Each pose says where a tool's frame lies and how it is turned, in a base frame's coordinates. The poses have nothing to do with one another.
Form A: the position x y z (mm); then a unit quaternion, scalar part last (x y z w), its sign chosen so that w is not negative.
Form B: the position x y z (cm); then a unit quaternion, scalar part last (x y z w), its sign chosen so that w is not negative. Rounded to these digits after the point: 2 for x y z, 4 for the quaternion.
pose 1, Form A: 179.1 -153.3 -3.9 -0.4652 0.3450 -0.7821 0.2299
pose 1, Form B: 17.91 -15.33 -0.39 -0.4652 0.3450 -0.7821 0.2299
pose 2, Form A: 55.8 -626.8 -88.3 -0.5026 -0.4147 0.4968 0.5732
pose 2, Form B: 5.58 -62.68 -8.83 -0.5026 -0.4147 0.4968 0.5732
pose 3, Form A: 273.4 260.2 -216.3 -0.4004 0.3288 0.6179 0.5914
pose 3, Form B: 27.34 26.02 -21.63 -0.4004 0.3288 0.6179 0.5914
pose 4, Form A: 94.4 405.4 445.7 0.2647 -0.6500 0.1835 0.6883
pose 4, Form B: 9.44 40.54 44.57 0.2647 -0.6500 0.1835 0.6883
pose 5, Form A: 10.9 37.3 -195.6 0.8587 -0.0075 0.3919 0.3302
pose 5, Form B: 1.09 3.73 -19.56 0.8587 -0.0075 0.3919 0.3302
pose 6, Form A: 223.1 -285.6 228.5 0.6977 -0.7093 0.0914 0.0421
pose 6, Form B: 22.31 -28.56 22.85 0.6977 -0.7093 0.0914 0.0421
